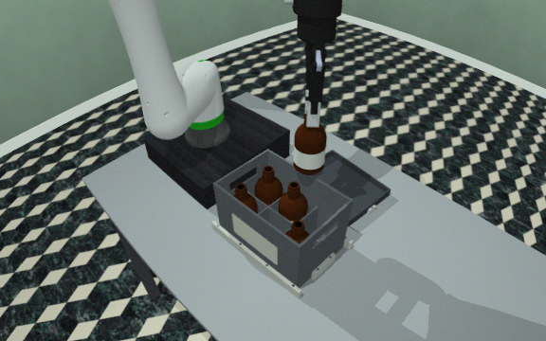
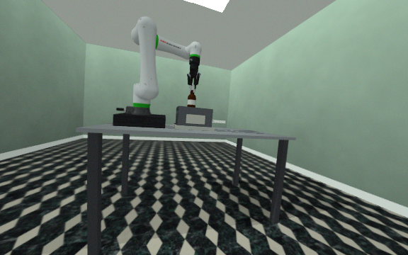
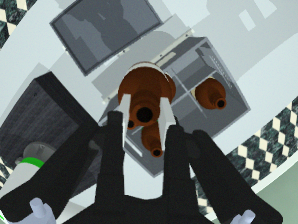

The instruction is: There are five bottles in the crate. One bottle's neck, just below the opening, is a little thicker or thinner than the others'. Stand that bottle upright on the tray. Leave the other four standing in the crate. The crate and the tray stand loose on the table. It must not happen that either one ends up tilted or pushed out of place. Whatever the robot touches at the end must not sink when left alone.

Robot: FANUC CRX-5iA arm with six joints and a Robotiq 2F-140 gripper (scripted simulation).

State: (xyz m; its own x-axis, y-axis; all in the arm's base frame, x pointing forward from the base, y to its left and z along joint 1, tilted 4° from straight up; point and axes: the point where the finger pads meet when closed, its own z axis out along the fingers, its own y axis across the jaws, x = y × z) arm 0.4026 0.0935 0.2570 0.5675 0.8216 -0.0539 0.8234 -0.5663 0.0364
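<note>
Now: hand 90 mm above the brown bottle. Round my hand: glass bottle: 260 mm below, 70 mm to the right, 70 mm behind; crate: 270 mm below, 100 mm to the right, 20 mm ahead; dark grey tray: 340 mm below, 160 mm to the left, 30 mm behind.
</note>
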